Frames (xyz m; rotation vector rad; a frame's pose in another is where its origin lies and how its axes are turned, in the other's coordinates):
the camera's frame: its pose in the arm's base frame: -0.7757 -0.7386 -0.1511 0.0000 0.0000 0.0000
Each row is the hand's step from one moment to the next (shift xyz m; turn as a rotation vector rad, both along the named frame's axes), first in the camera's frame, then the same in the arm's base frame.
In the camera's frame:
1: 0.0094 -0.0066 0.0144 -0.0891 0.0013 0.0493
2: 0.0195 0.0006 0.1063 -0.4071 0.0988 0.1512
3: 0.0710 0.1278 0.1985 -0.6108 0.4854 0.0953
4: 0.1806 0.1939 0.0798 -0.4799 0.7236 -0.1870
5: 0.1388 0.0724 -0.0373 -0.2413 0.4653 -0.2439
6: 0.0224 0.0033 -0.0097 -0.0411 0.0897 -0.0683
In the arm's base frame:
1: 0.0094 -0.0066 0.0144 -0.0891 0.0013 0.0493
2: 0.0195 0.0006 0.1063 -0.4071 0.0988 0.1512
3: 0.0710 0.1278 0.1985 -0.6108 0.4854 0.0953
4: 0.1806 0.1939 0.0798 -0.4799 0.7236 -0.1870
5: 0.1388 0.0724 -0.0373 -0.2413 0.4653 -0.2439
6: 0.0224 0.0033 -0.0097 -0.0411 0.0897 -0.0683

